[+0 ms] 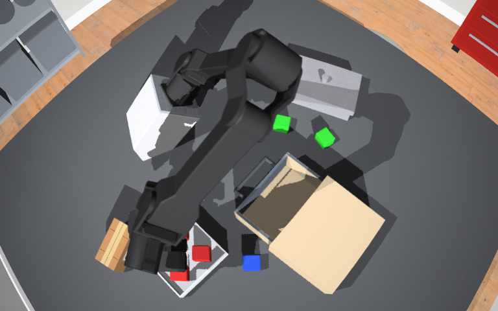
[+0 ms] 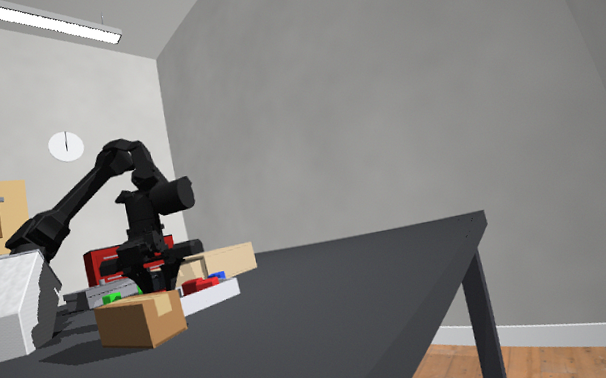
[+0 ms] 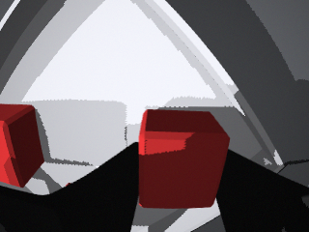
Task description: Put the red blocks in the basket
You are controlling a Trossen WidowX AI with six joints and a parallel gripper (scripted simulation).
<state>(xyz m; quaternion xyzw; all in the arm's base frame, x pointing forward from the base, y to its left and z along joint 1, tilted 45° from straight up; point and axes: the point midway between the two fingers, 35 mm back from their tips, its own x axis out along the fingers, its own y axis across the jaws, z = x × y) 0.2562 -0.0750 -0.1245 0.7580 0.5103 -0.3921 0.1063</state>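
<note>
The white basket lies 4 cm below my hand, 4 cm ahead of it and 2 cm to the right of it. The rest, counted from my hand: brown cardboard box: 15 cm to the right, 4 cm behind, 2 cm below; blue block: 14 cm ahead, 10 cm to the left, 4 cm below; tan drawer unit: 25 cm to the left, 14 cm ahead, 1 cm below.
</note>
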